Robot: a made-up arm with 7 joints. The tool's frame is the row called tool. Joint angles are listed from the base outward. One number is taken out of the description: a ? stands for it. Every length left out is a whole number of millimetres.
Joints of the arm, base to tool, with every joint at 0 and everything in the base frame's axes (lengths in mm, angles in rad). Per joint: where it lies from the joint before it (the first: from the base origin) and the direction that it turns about. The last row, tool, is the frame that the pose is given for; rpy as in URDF.
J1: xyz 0 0 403 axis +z
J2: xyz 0 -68 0 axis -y
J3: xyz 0 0 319 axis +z
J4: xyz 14 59 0 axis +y
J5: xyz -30 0 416 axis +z
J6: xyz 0 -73 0 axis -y
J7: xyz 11 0 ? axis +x
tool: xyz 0 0 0 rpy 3.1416 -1.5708 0.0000
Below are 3 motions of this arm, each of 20 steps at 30 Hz.
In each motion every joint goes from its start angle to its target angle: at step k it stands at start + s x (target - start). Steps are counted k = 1, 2, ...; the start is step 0. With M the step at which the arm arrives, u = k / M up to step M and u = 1 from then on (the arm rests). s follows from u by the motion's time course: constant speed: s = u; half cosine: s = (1 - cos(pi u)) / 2; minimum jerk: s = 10 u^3 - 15 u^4 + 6 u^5.
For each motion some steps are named. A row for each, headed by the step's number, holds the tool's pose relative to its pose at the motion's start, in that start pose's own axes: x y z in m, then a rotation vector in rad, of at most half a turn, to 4 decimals.
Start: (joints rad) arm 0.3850 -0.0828 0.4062 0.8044 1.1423 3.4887 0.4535
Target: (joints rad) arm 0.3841 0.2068 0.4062 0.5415 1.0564 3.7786 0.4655
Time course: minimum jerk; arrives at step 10
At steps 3, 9, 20:
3: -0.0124 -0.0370 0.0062 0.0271 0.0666 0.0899
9: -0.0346 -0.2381 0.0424 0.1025 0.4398 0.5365
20: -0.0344 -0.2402 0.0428 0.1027 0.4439 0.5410

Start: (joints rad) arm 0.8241 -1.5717 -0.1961 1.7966 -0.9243 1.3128 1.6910
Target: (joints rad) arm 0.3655 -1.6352 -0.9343 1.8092 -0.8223 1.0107 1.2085
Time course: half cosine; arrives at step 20
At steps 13, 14, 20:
13: 0.1291 0.3425 0.1395 -0.6790 -0.0878 0.1480
14: 0.1300 0.3786 0.1461 -0.7412 -0.1159 0.1588
20: 0.1213 0.4899 0.1577 -0.9280 -0.2218 0.1901

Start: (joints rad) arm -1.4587 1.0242 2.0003 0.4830 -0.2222 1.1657 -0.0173
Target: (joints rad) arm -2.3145 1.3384 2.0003 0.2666 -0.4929 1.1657 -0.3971
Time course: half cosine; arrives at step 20
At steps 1, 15, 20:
1: -0.0021 -0.0005 0.0024 -0.0020 -0.0038 -0.0058
15: -0.4064 -0.0247 0.2400 -0.0570 -0.5871 -0.7654
20: -0.4935 -0.0196 0.2540 -0.0213 -0.6928 -0.8812

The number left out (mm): 81
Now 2 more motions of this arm.
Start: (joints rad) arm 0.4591 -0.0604 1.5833 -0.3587 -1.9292 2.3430 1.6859
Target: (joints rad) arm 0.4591 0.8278 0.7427 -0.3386 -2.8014 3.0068 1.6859
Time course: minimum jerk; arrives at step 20
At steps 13, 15, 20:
13: 0.0279 -0.5049 0.0528 0.9138 -0.5951 -1.1486
15: 0.0325 -0.5782 0.0268 0.9534 -0.6885 -1.3819
20: 0.0358 -0.6320 0.0014 0.9484 -0.7592 -1.5664

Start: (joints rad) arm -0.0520 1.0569 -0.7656 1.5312 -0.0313 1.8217 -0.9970
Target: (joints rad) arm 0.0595 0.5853 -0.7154 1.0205 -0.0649 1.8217 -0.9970
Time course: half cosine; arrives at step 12
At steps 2, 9, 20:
2: 0.0094 -0.0060 0.0084 0.0007 0.0143 -0.0165
9: 0.1258 -0.1119 0.0820 0.0284 0.2206 -0.1685
20: 0.1478 -0.1376 0.0893 0.0370 0.2654 -0.1871

